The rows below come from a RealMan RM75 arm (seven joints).
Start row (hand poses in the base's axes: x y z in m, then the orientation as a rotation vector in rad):
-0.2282, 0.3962, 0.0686, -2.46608, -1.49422, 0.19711
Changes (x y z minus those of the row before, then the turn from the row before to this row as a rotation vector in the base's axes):
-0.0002, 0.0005, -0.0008, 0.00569, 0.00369, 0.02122
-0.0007, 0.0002, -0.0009, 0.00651, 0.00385, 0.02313
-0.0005, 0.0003, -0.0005, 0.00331, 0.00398, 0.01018
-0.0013, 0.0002, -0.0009, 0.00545, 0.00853, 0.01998
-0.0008, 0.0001, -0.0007, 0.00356, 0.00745, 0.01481
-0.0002, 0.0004, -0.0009, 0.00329, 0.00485, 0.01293
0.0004, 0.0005, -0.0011, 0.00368, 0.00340, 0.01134
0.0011, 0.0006, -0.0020, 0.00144, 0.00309, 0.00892
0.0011, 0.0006, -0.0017, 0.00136, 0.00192, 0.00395
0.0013, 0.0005, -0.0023, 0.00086, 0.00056, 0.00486
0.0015, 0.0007, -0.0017, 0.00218, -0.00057, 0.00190
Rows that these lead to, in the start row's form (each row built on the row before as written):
-0.2284, 0.3967, 0.0678, -2.44501, -1.51790, 0.20097
-0.2291, 0.3969, 0.0669, -2.42164, -1.54343, 0.20469
-0.2296, 0.3972, 0.0664, -2.40987, -1.55348, 0.20864
-0.2309, 0.3974, 0.0655, -2.38709, -1.57298, 0.21805
-0.2317, 0.3975, 0.0648, -2.36992, -1.58689, 0.22669
-0.2319, 0.3979, 0.0639, -2.35551, -1.59961, 0.23215
-0.2315, 0.3984, 0.0628, -2.34263, -1.61087, 0.23527
-0.2304, 0.3990, 0.0608, -2.33334, -1.61984, 0.23943
-0.2293, 0.3996, 0.0591, -2.32841, -1.62336, 0.24127
-0.2280, 0.4001, 0.0568, -2.32382, -1.62872, 0.24220
-0.2265, 0.4008, 0.0551, -2.32105, -1.63073, 0.24008

